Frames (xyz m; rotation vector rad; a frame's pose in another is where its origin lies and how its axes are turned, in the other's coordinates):
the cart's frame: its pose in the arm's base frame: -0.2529 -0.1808 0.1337 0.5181 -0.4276 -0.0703
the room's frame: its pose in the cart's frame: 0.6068 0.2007 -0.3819 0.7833 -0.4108 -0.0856
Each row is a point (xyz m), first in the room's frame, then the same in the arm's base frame.
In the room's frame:
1: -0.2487 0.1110 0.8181
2: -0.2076 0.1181 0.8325
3: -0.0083 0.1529 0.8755
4: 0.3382 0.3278 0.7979
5: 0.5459 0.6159 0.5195
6: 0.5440 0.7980 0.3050
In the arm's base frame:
1: -0.2528 -0.4345 0.1530
2: -0.2349 -0.4647 0.1796
3: -0.1325 -0.5897 0.3088
4: 0.0909 -0.6491 0.6301
5: 0.2903 -0.4419 0.9779
6: 0.3447 -0.2125 1.1314

